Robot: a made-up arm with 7 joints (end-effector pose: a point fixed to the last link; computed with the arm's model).
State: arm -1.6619 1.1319 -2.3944 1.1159 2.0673 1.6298 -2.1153
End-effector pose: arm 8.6 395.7 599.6 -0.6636 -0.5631 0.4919 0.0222
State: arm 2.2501 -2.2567 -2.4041 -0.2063 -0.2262 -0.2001 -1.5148
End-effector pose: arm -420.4 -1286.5 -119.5 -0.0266 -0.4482 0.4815 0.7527
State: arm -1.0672 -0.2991 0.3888 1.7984 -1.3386 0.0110 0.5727
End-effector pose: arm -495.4 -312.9 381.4 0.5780 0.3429 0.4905 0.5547
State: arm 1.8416 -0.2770 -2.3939 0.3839 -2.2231 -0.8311 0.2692
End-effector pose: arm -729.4 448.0 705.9 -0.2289 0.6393 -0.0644 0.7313
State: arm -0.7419 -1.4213 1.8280 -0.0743 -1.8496 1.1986 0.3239
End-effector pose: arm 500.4 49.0 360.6 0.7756 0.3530 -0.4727 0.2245
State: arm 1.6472 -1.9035 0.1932 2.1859 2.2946 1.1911 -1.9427
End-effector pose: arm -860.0 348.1 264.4 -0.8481 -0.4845 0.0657 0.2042
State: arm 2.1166 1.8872 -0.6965 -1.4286 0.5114 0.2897 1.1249
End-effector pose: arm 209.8 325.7 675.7 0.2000 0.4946 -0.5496 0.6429
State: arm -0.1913 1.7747 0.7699 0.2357 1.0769 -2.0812 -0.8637
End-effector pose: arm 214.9 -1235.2 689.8 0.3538 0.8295 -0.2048 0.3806
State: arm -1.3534 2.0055 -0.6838 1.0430 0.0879 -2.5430 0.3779
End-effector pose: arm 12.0 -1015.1 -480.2 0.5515 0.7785 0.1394 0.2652
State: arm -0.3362 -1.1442 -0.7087 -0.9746 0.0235 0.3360 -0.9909
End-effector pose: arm -415.6 -271.7 -791.1 0.9573 0.2316 0.1613 0.0619
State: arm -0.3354 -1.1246 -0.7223 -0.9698 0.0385 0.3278 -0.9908
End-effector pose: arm -407.8 -280.3 -796.6 0.9532 0.2474 0.1646 0.0559
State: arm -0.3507 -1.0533 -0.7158 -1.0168 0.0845 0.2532 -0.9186
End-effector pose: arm -370.3 -285.6 -819.4 0.9386 0.2831 0.1962 0.0171
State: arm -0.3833 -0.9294 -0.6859 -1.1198 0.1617 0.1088 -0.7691
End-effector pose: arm -302.8 -287.8 -849.0 -0.9051 -0.3427 -0.2464 0.0512
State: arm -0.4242 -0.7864 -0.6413 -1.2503 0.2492 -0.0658 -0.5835
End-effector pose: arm -229.1 -293.8 -864.4 -0.8546 -0.4153 -0.2864 0.1232
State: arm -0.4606 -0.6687 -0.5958 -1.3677 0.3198 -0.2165 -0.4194
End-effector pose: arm -176.8 -306.0 -861.8 -0.8060 -0.4779 -0.3015 0.1761
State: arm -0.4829 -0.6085 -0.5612 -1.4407 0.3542 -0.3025 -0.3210
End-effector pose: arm -157.2 -317.2 -852.1 -0.7798 -0.5101 -0.3012 0.2022
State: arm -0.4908 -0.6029 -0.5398 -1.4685 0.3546 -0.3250 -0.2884
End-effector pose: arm -163.0 -321.2 -843.8 -0.7783 -0.5117 -0.2989 0.2074
